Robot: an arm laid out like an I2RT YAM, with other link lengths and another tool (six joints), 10 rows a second.
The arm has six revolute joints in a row. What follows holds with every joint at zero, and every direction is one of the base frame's.
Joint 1 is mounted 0.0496 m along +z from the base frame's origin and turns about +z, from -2.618 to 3.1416 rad.
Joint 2 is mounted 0.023 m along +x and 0.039 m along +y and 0.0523 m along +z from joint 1 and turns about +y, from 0 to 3.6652 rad.
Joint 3 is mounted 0.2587 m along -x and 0.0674 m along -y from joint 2 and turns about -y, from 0 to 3.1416 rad.
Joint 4 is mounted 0.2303 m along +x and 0.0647 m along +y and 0.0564 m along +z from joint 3 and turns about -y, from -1.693 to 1.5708 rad.
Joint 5 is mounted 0.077 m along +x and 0.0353 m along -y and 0.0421 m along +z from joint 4 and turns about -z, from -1.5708 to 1.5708 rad.
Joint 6 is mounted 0.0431 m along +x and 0.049 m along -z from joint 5 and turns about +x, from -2.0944 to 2.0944 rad.
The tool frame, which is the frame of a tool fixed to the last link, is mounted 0.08 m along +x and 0.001 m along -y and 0.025 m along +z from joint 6; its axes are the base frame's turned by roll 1.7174, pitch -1.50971 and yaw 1.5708 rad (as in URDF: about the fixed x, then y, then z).
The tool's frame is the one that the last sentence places.
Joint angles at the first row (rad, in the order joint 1, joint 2, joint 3, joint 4, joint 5, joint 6):
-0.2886, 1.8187, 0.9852, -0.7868, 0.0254, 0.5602
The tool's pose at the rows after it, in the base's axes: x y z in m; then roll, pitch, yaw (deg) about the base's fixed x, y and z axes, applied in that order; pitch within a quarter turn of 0, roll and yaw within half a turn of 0:
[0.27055 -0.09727 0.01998 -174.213 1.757 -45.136]
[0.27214 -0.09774 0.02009 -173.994 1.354 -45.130]
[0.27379 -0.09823 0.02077 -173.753 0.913 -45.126]
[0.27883 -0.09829 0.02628 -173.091 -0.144 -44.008]
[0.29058 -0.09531 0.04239 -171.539 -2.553 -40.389]
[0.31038 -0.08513 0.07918 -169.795 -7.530 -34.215]
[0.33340 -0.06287 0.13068 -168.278 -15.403 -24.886]
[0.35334 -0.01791 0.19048 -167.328 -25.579 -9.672]
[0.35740 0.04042 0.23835 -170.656 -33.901 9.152]
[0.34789 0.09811 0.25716 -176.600 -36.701 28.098]
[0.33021 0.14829 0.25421 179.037 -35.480 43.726]
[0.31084 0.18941 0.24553 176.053 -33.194 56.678]
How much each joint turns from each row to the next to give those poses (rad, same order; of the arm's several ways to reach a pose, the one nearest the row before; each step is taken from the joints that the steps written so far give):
0.0000, 0.0000, -0.0001, 0.0008, 0.0000, 0.0000
0.0000, 0.0000, 0.0004, 0.0076, 0.0000, 0.0000
0.0000, -0.0015, 0.0012, 0.0061, 0.0000, 0.0000
0.0030, -0.0115, 0.0118, -0.0011, -0.0012, -0.0164
0.0142, -0.0335, 0.0324, -0.0153, -0.0065, -0.0496
0.0423, -0.0676, 0.0756, -0.0500, 0.0000, -0.0683
0.0725, -0.0847, 0.0969, -0.0412, -0.0007, -0.0973
0.1106, -0.0858, 0.1010, -0.0095, -0.0382, -0.1567
0.1412, -0.0568, 0.0809, 0.0004, -0.0312, -0.1644
0.1499, -0.0160, 0.0359, 0.0015, -0.0077, -0.1427
0.1396, 0.0064, -0.0019, 0.0004, -0.0004, -0.1099
0.1190, 0.0198, -0.0050, 0.0007, 0.0000, -0.0958

